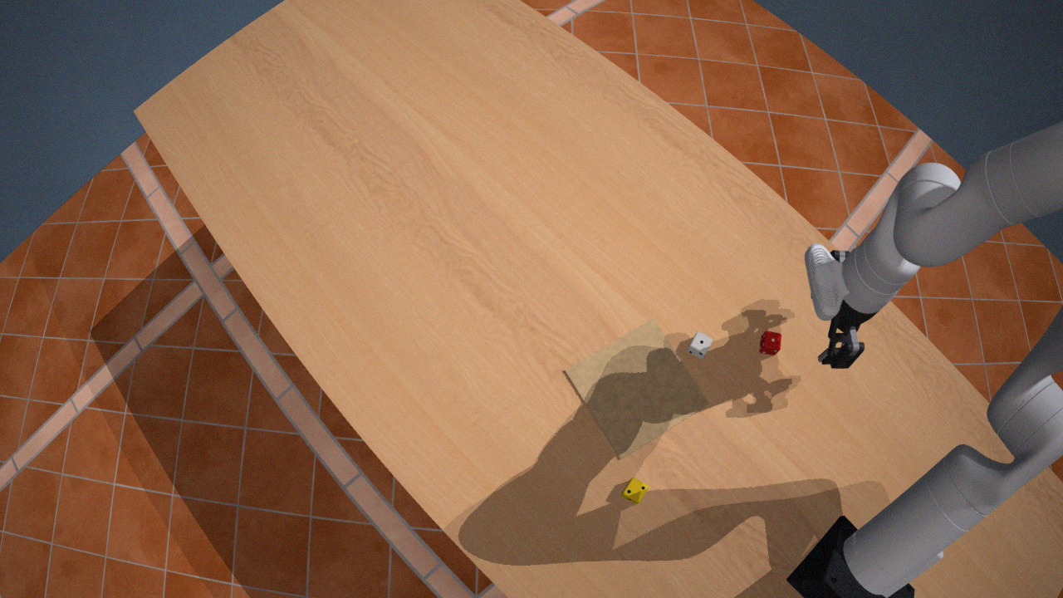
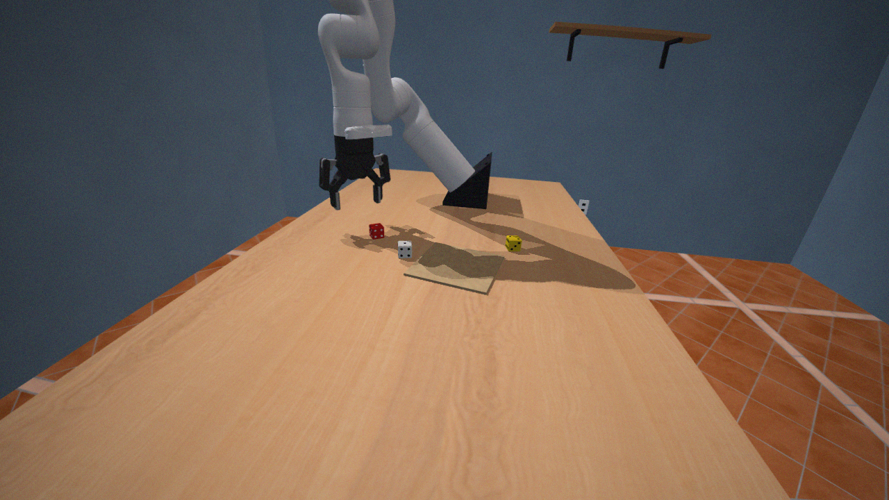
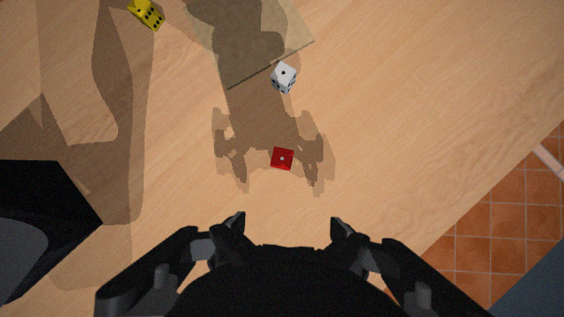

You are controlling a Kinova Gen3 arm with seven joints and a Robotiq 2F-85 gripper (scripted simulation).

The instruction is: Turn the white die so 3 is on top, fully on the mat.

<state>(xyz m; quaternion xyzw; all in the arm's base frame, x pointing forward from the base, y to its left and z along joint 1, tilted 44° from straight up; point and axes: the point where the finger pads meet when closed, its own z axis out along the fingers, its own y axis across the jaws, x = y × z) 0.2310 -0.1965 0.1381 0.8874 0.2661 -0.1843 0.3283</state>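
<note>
Now: the red die 5 cm to the left of my hand, 5 cm ahead of it and 4 cm below it. Round my hand: white die: 13 cm ahead, 11 cm to the left, 4 cm below; then tan mat: 21 cm to the left, 16 cm ahead, 5 cm below; then yellow die: 32 cm to the left, 8 cm ahead, 4 cm below.
</note>
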